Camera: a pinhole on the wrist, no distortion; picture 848 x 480 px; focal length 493.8 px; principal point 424.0 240.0 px. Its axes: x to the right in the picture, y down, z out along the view. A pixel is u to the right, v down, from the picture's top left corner.
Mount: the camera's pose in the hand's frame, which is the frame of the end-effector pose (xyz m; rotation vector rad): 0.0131 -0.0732 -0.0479 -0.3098 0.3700 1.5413
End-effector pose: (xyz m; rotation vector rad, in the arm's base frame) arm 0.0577 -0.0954 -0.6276 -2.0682 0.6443 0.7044
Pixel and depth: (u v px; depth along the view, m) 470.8 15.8 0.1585
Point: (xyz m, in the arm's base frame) 0.0966 -0.0433 -0.7354
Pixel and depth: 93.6 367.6 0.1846
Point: 0.0663 0.1097 -0.6360
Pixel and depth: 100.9 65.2 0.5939
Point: 0.1911 0.4896 -1.0160
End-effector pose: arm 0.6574 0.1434 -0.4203 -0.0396 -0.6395 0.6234
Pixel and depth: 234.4 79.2 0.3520
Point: 0.5881 0.1327 -0.0703
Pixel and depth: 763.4 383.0 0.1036
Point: 0.6205 0.1622 -0.4215
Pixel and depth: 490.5 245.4 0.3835
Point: 0.4418 0.2241 -0.2126
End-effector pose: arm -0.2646 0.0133 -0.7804 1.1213 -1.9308 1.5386
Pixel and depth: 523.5 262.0 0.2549
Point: -0.3109 -0.1385 -0.8681
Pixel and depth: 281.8 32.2 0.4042
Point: -0.3172 -0.3930 -0.7320
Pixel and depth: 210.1 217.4 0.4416
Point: -0.1799 -0.4148 -0.8327
